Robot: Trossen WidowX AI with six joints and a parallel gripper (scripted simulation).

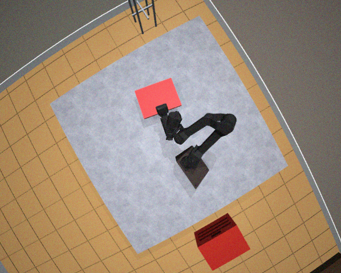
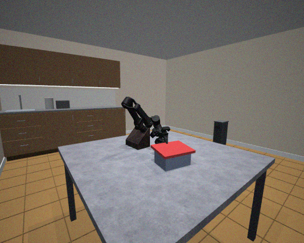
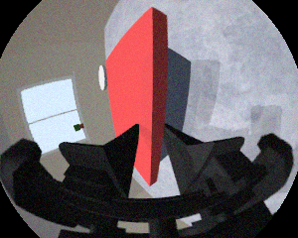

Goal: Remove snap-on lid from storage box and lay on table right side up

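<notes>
The red lid is 80 mm ahead of my gripper tip and 20 mm to the right of it. Round my gripper tip: storage box (80 mm ahead, 20 mm to the right, 60 mm below).
</notes>
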